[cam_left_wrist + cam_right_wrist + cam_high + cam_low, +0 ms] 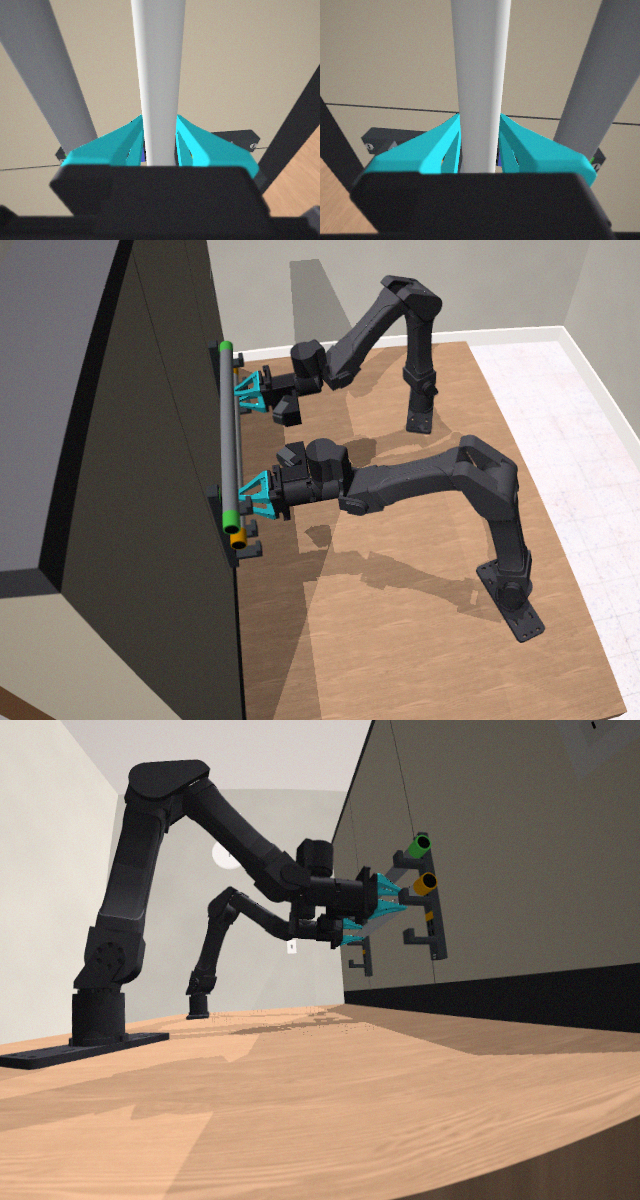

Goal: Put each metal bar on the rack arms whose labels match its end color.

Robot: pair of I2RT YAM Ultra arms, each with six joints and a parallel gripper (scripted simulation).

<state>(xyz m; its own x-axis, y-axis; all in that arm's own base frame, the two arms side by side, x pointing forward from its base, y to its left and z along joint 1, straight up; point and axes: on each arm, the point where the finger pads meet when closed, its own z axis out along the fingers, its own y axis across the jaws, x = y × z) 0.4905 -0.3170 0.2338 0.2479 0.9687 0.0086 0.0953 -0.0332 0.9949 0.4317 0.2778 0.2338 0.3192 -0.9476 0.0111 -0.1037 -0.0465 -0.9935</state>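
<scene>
Right now the orange-ended bar is 20 mm ahead of my right hand and 150 mm to the left of it. From my right hand the other things lie so: black baseboard (60 mm ahead, 180 mm to the left, 200 mm below); dark wall panel (120 mm ahead, 170 mm to the left, 190 mm above); green-ended bar (20 mm ahead, 150 mm to the left, 70 mm above).
My left gripper is now 10 mm past the green-ended bar, 140 mm to the left of it and 70 mm below it. Round my left hand: black baseboard: 30 mm ahead, 110 mm to the right, 200 mm below; orange-ended bar: 10 mm behind, 150 mm to the right; dark wall panel: 90 mm ahead, 120 mm to the right, 190 mm above.
</scene>
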